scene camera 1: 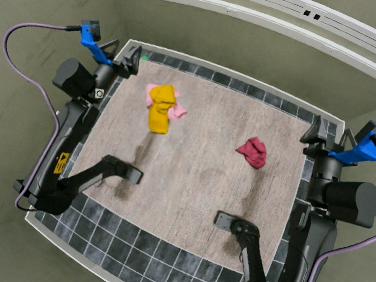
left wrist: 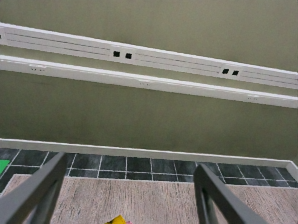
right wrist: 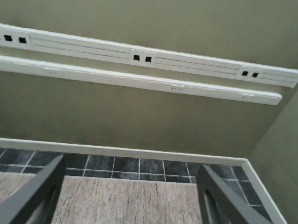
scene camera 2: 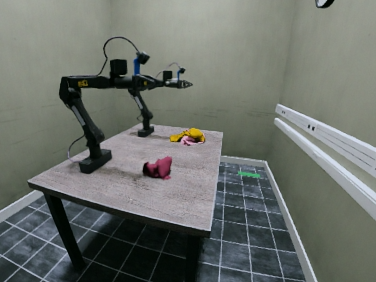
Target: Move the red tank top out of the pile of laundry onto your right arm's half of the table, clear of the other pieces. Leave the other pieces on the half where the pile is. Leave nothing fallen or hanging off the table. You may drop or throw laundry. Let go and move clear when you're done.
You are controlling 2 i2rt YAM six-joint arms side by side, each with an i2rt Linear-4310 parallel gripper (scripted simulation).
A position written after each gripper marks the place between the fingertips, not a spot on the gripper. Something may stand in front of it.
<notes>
In view: the left gripper (scene camera 1: 129, 43), the right gripper (scene camera 1: 333, 122) and a yellow piece (scene camera 1: 163, 97).
The left gripper also shows in the left wrist view (left wrist: 134, 164). The right gripper is seen too in the right wrist view (right wrist: 135, 166).
</notes>
